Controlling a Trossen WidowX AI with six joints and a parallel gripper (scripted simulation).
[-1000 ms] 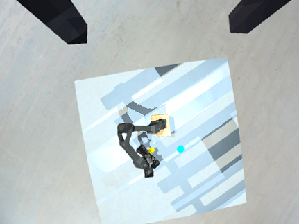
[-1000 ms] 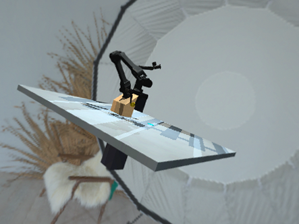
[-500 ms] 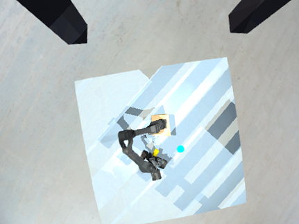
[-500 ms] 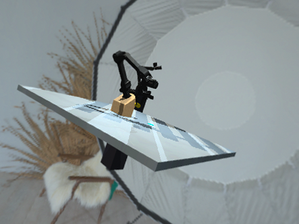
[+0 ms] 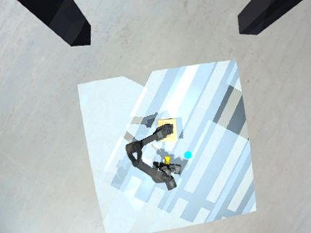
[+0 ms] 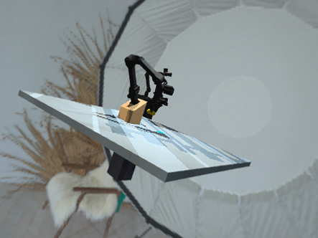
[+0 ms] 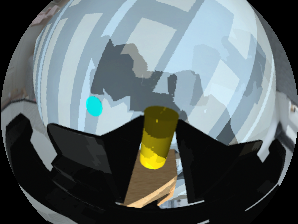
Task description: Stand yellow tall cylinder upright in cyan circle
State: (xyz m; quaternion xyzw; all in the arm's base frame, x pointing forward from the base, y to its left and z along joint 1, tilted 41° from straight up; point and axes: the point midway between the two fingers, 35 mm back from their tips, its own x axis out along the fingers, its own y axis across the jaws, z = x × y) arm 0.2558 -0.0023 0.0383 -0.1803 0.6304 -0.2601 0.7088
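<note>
Now: gripper tip 20 mm past the yellow tall cylinder. The rest, counted from my gripper tip: cyan circle: 180 mm to the left, 140 mm below, 30 mm behind.
</note>
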